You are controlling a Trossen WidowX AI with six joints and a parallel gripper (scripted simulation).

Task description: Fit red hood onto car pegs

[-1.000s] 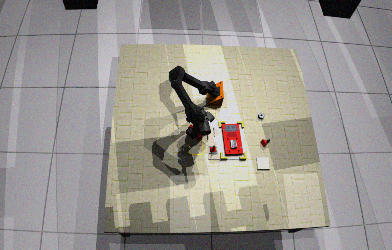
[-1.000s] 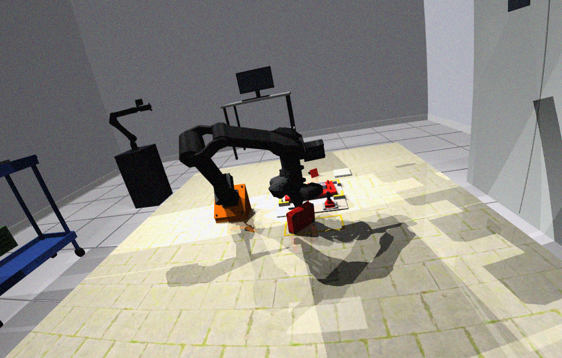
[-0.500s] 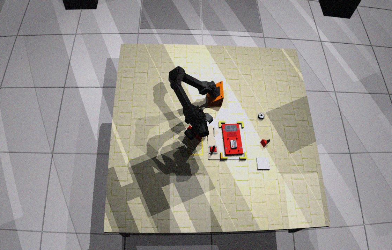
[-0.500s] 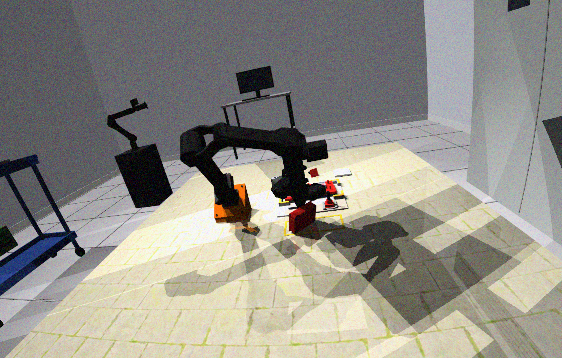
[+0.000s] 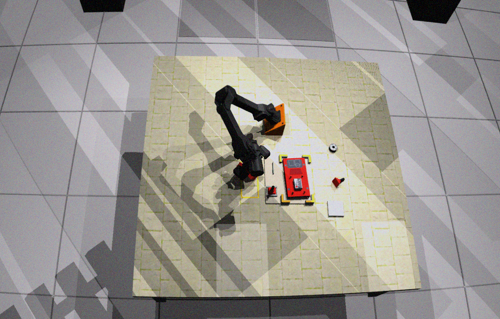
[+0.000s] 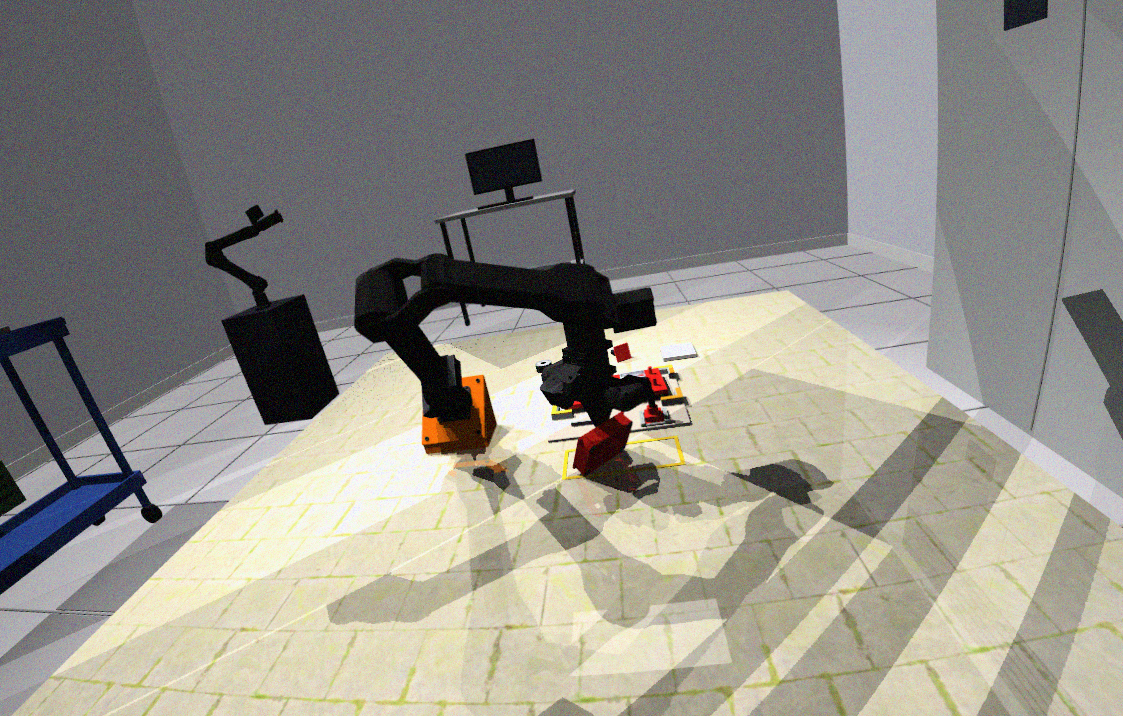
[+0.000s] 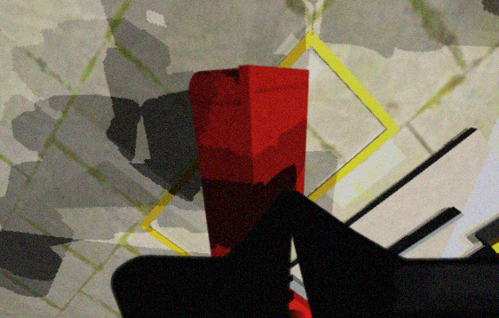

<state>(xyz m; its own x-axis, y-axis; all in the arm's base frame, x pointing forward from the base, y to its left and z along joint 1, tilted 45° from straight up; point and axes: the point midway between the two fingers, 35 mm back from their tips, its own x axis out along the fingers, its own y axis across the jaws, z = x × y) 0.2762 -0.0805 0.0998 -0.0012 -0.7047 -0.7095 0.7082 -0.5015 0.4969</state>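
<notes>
My gripper tip is 10 mm to the left of the red hood and 10 mm above it. Round my gripper tip: white plate: 170 mm ahead, 400 mm to the left, 50 mm below; then wheel: 150 mm behind, 420 mm to the left, 40 mm below; then grey engine block: 60 mm ahead, 230 mm to the left, 30 mm below.
</notes>
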